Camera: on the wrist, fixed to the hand. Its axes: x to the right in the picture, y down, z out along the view.
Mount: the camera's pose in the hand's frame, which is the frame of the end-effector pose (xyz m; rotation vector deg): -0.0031 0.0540 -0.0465 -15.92 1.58 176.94
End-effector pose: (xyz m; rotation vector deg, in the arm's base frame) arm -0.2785 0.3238 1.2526 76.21 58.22 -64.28
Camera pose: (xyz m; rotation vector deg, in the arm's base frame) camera -0.2230 0.3667 1.2655 53.75 -68.53 77.45
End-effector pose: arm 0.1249 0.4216 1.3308 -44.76 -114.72 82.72
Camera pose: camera 0.1679 0.4629 1.2917 105.32 -30.98 -28.95
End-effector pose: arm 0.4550 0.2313 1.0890 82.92 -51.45 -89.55
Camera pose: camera 0.5063 0.2123 1.1348 -47.99 -66.75 46.60
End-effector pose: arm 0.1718 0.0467 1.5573 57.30 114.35 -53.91
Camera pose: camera 0.2070 0.1080 1.5670 108.50 -48.38 60.30
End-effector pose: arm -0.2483 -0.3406 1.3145 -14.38 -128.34 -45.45
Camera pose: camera -0.1977 -0.3261 1.3626 -135.99 16.68 42.35
